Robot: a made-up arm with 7 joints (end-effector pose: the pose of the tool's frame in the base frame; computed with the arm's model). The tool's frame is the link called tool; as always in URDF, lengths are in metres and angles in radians. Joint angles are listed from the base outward.
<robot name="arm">
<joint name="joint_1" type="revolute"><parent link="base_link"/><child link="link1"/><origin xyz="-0.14 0.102 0.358"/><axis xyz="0 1 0"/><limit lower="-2.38" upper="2.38" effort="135" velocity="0.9"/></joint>
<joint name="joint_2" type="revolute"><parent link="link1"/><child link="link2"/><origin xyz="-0.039 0.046 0.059"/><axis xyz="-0.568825 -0.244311 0.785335"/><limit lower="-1.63" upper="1.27" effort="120" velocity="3"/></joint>
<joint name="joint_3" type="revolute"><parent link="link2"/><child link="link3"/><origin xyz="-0.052 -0.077 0.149"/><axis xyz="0.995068 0.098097 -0.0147"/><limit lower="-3.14" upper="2.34" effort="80" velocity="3"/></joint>
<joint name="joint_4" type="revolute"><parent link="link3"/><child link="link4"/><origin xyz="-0.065 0.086 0.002"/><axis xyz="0 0 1"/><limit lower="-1.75" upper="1.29" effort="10" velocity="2.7"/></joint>
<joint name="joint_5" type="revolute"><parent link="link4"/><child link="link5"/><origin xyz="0.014 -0.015 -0.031"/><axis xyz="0 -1 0"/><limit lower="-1.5" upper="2.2" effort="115" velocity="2.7"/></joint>
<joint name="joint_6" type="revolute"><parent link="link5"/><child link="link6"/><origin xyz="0.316 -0.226 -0.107"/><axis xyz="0.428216 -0.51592 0.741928"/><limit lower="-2.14" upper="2.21" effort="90" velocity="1.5"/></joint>
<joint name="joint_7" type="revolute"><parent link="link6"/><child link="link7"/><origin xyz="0.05 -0.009 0.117"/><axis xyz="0 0 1"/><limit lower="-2.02" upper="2.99" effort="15" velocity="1.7"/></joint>
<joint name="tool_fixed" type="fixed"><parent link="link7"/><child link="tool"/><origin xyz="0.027 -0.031 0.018" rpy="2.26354 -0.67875 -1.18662"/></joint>
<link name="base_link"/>
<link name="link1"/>
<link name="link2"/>
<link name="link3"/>
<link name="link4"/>
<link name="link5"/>
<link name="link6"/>
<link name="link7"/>
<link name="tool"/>
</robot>
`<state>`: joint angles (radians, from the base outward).
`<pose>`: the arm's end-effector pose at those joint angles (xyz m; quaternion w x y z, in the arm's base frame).
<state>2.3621 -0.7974 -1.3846 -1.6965 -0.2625 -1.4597 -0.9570</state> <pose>0.5562 -0.0029 0.4553 0.0705 -0.7324 -0.1862 0.6511</pose>
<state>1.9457 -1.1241 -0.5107 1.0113 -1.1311 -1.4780 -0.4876</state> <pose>-0.4317 0.0384 0.4989 0.5757 -0.0832 0.8040 0.1237</pose>
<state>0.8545 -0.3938 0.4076 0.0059 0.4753 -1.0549 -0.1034</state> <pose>0.0591 -0.2892 0.3610 0.7048 0.0211 -0.4510 -0.5472</pose>
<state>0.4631 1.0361 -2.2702 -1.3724 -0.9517 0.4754 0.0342</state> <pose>-0.1837 -0.0261 1.0551 0.2128 0.2843 -0.5853 0.7289</pose>
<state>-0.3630 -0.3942 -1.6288 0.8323 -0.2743 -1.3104 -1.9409</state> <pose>0.1136 -0.1223 0.3952 0.0133 0.7124 0.5266 -0.4638</pose>
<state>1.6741 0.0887 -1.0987 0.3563 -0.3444 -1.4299 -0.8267</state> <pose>0.0478 -0.0342 -0.0042 0.7453 -0.2000 -0.0674 0.6325</pose>
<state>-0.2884 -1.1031 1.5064 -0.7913 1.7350 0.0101 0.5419</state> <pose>-0.7733 0.0272 0.3320 0.0404 -0.0295 -0.9032 -0.4263</pose>
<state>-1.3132 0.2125 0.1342 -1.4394 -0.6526 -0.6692 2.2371</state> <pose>-0.1175 -0.2383 0.0788 0.0568 -0.8599 0.3400 -0.3764</pose>
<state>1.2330 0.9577 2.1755 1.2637 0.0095 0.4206 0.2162</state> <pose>0.4355 0.3842 0.3738 0.5300 -0.6742 0.2464 0.4515</pose>
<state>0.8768 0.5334 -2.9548 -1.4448 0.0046 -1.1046 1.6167</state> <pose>-0.3126 0.2833 0.9293 0.4494 0.0349 -0.3533 0.8198</pose>
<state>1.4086 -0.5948 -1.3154 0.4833 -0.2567 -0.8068 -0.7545</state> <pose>-0.0375 -0.1766 0.1356 0.9264 -0.1592 0.1141 0.3214</pose>
